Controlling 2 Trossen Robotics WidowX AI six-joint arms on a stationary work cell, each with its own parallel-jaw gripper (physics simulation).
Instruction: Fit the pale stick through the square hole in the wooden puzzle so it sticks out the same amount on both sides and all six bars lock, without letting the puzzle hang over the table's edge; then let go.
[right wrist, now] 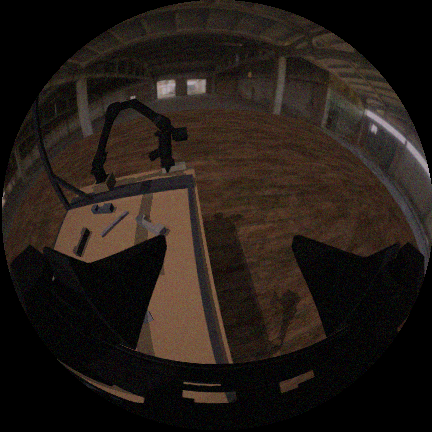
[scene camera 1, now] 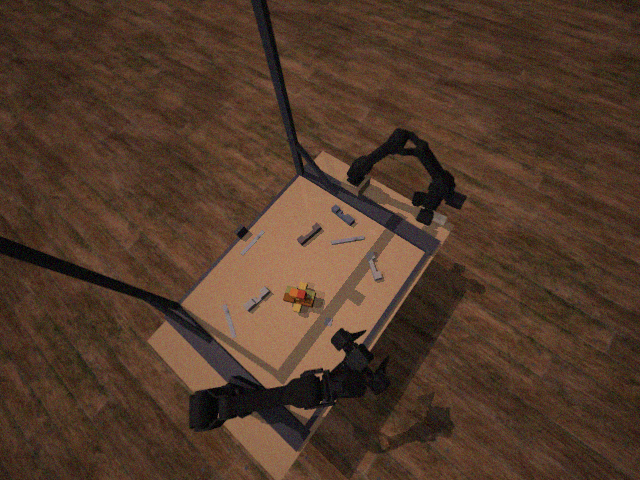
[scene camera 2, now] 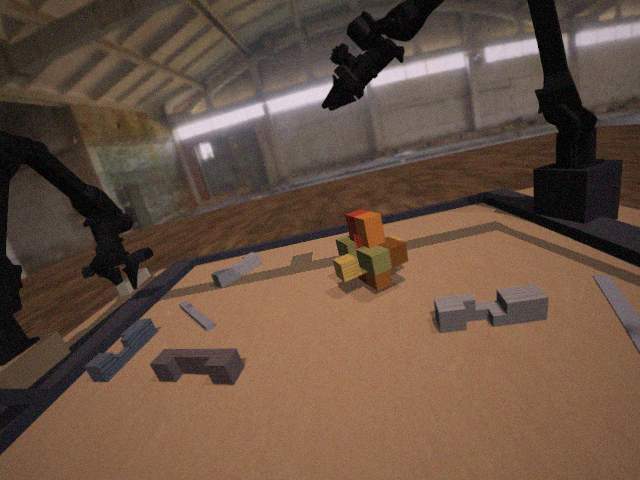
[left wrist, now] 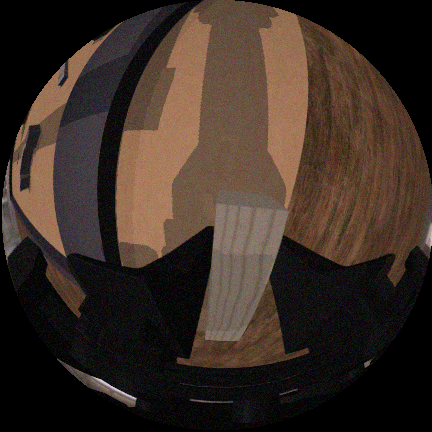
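Where they show: left gripper, fingertip midpoint: (right wrist: 166, 170) (scene camera 1: 424, 213) (scene camera 2: 130, 290) (left wrist: 238, 233); right gripper, fingertip midpoint: (right wrist: 231, 242) (scene camera 1: 376, 343) (scene camera 2: 326, 108); left arm's base at its link origin: (right wrist: 101, 178) (scene camera 1: 355, 179) (scene camera 2: 10, 352); right arm's base at its link origin: (scene camera 2: 576, 164).
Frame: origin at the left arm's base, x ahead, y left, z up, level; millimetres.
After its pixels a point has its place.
Observation:
The pale stick (scene camera 1: 439, 219) {x -61, y 416, z -36 mm} (left wrist: 244, 270) {x -66, y 353, z -35 mm} is at the table's outer edge, outside the dark rail. The left gripper (scene camera 1: 425, 221) {x -64, y 347, z -64 mm} (scene camera 2: 125, 285) {x -64, y 347, z -64 mm} (left wrist: 248, 234) {x -64, y 347, z -64 mm} is low over that edge, its fingers against both sides of the stick, shut on it. Whether the stick touches the table is unclear. The wooden puzzle (scene camera 1: 299, 295) (scene camera 2: 373, 259), of red, orange, yellow and green bars, stands on the table, apart from both grippers. Its square hole cannot be made out. The right gripper (scene camera 1: 375, 347) {x 576, y 485, z 261 mm} (right wrist: 229, 241) {x 576, y 485, z 261 mm} is open and empty, high near the table's long edge.
Grey notched bars (scene camera 1: 257, 299) {x 709, y 1, z -50 mm} (scene camera 2: 491, 310) {x 710, y -7, z -50 mm}, a blue-grey bar (scene camera 1: 342, 214) {x 175, y 52, z -33 mm} (scene camera 2: 121, 351) {x 172, y 39, z -50 mm} and a brown notched bar (scene camera 1: 310, 234) {x 342, y -4, z -36 mm} (scene camera 2: 199, 361) {x 348, y -16, z -43 mm} lie on the table. Thin grey strips (scene camera 1: 347, 240) {x 259, y 143, z -55 mm} (scene camera 2: 197, 315) {x 270, y 126, z -55 mm} lie among them. A dark rail (left wrist: 77, 175) {x 49, y 325, z -45 mm} runs between the puzzle's area and the left gripper.

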